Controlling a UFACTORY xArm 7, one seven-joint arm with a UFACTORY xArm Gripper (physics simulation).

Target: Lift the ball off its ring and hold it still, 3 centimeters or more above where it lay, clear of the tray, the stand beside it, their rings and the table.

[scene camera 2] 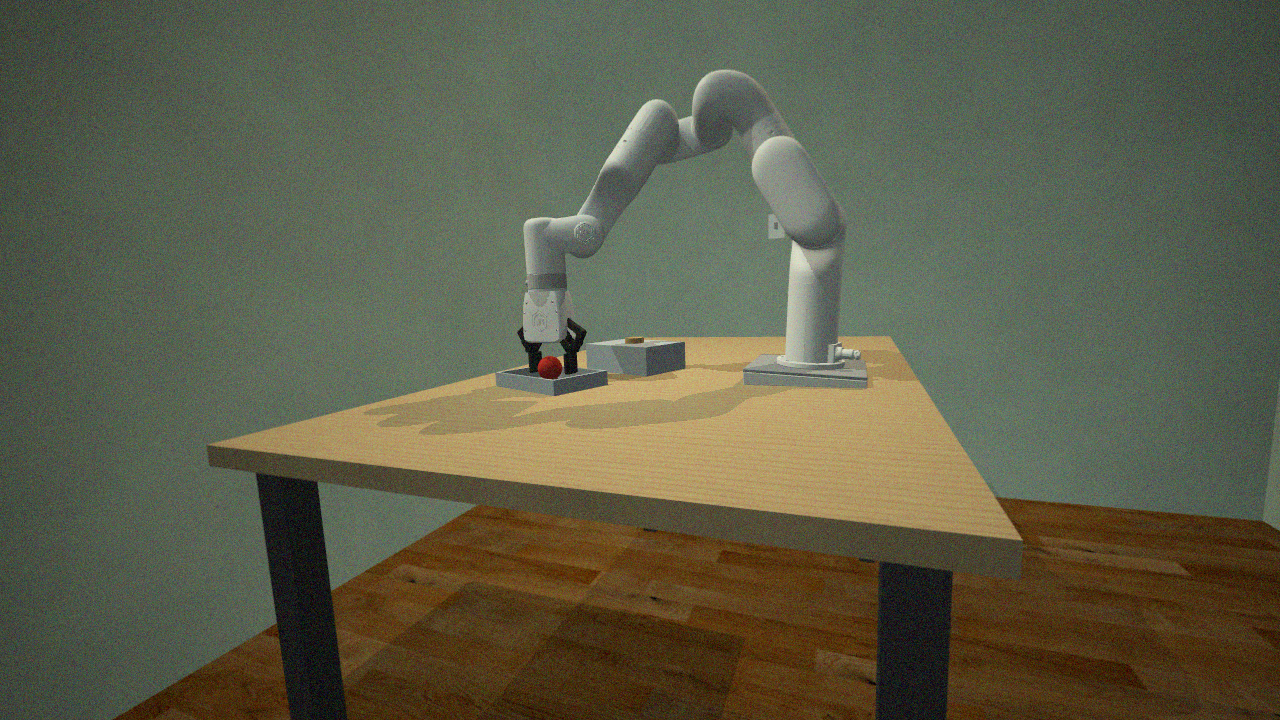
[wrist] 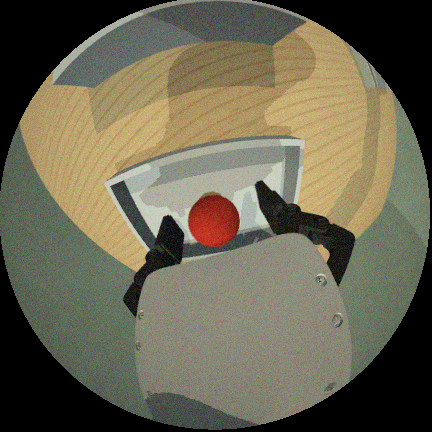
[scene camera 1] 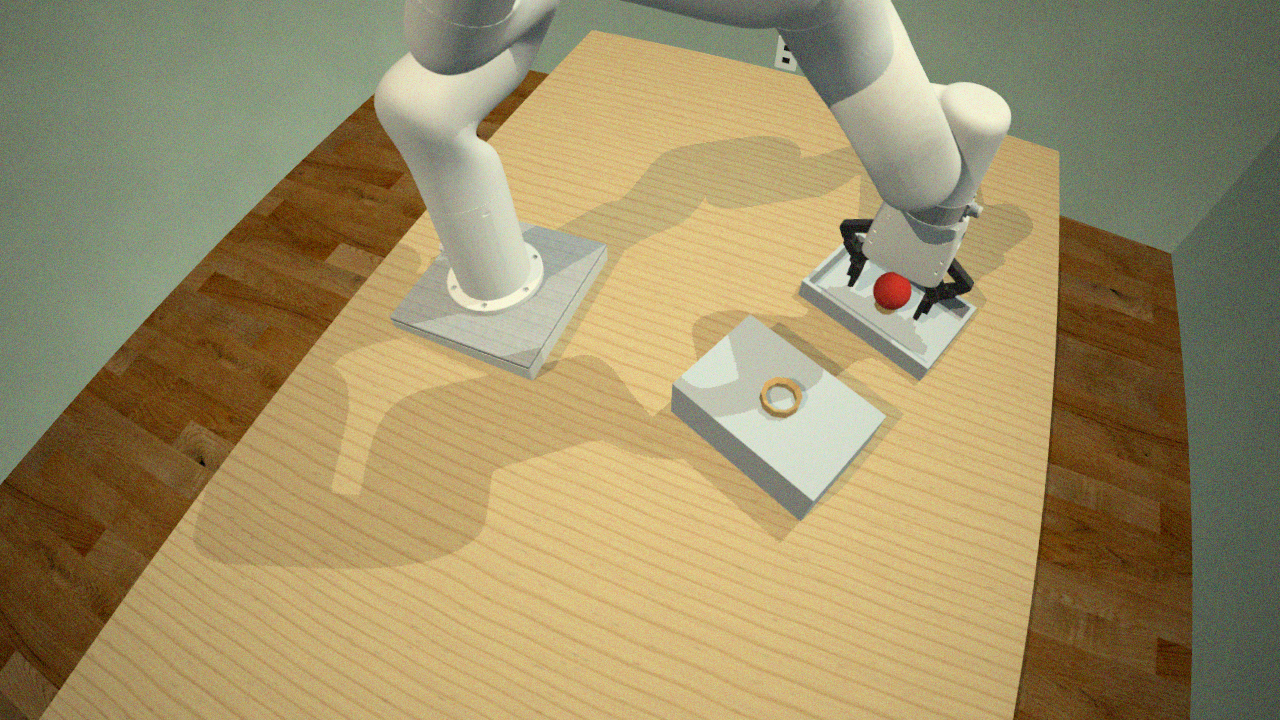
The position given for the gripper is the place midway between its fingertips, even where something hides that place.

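Observation:
There's a red ball at (scene camera 1: pixel 892 291), and you'd find that ball at (wrist: pixel 213 220) too. The gripper is at (scene camera 1: pixel 885 296), also at (scene camera 2: pixel 553 372), and at (wrist: pixel 215 209) as well. A light grey tray is there at (scene camera 1: pixel 915 346), (scene camera 2: pixel 520 379) and (wrist: pixel 170 183), and then there's a grey stand, which is at (scene camera 1: pixel 790 426).

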